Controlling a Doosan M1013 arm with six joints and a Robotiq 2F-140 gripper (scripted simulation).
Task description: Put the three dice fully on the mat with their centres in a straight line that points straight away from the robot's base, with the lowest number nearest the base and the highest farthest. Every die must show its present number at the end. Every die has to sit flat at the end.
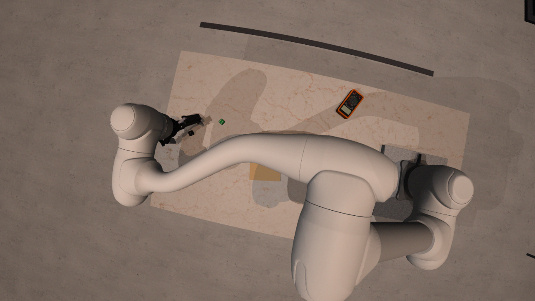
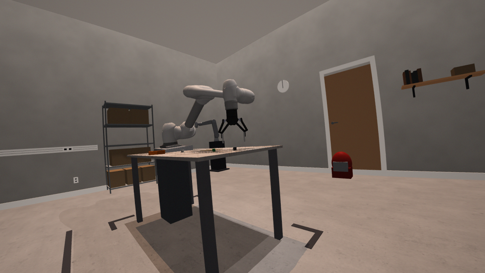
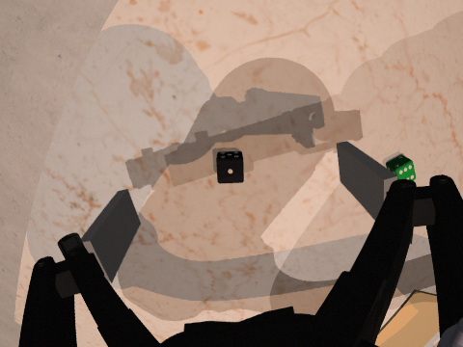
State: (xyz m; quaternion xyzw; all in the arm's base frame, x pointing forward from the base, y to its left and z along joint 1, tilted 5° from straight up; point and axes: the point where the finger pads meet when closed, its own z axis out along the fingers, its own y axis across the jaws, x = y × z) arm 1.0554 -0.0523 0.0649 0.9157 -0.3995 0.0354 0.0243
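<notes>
The black die is 50 mm below my hand. The rest, counted from my hand: white die 570 mm behind, 70 mm to the right, 50 mm below; mat 360 mm behind, 90 mm to the left, 60 mm below; green die 130 mm behind, 70 mm to the right, 50 mm below.
</notes>
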